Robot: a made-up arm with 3 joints. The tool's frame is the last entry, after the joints. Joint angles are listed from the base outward. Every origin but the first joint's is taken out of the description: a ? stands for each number. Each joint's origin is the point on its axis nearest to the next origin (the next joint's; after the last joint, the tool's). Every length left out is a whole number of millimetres.
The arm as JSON. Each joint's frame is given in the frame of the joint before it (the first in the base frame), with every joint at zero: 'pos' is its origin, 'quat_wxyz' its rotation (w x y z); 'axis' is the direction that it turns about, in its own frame. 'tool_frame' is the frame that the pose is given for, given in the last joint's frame.
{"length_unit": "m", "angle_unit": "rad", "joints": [
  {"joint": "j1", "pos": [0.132, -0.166, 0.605], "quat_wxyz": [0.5, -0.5, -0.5, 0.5], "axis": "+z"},
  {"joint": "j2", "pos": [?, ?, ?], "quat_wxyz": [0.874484, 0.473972, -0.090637, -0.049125], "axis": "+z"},
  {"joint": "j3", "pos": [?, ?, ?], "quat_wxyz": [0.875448, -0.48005, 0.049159, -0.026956], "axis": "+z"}
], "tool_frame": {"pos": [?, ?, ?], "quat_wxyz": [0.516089, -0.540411, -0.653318, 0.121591]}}
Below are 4 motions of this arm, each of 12 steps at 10 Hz.
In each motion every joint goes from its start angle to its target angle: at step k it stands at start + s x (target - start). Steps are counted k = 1, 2, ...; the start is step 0. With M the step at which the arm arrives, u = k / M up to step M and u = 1 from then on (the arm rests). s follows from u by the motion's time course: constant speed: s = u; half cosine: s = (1 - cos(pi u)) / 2; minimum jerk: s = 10 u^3 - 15 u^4 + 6 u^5.
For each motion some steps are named. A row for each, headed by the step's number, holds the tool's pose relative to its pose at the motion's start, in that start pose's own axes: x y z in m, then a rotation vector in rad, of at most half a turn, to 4 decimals.
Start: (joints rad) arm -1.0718 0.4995 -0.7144
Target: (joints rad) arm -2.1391 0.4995 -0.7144
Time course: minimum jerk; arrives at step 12
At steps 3, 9, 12:
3: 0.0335 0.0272 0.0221 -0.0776 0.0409 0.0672
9: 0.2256 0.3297 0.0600 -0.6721 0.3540 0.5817
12: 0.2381 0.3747 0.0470 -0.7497 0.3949 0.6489

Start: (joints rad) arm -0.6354 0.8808 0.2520
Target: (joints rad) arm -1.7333 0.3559 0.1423
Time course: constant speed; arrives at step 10
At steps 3, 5, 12:
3: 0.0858 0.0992 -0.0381 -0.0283 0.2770 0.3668
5: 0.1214 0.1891 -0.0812 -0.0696 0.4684 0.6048
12: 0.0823 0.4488 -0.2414 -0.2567 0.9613 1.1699

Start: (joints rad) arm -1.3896 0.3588 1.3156
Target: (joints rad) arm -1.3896 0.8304 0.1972
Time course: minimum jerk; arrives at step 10
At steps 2, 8, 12:
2: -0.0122 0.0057 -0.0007 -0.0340 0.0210 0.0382
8: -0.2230 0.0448 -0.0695 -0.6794 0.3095 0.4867
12: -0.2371 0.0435 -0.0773 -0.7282 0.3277 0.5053

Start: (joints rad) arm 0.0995 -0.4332 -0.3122
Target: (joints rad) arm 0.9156 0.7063 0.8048
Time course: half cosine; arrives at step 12
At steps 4, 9, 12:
4: -0.1856 0.0420 -0.1020 0.1302 -0.5616 -0.3546
9: -0.3531 0.2785 -0.4969 0.4070 -1.9653 -1.1449
12: -0.3124 0.3481 -0.5791 0.4257 -2.3101 -1.3317

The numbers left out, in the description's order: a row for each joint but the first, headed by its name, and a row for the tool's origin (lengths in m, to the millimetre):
j2: -0.193 0.338 0.0
j3: -0.375 -0.241 0.0
tool: -0.014 0.115 0.0

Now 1 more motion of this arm.
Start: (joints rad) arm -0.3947 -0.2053 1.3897
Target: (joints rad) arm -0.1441 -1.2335 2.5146
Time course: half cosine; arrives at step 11
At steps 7, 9, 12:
7: 0.2404 -0.2051 -0.0557 0.2877 -0.0723 -0.7640
9: 0.2747 -0.2686 -0.0992 0.2942 -0.1093 -0.9984
12: 0.2829 -0.2907 -0.1174 0.2863 -0.1246 -1.0835

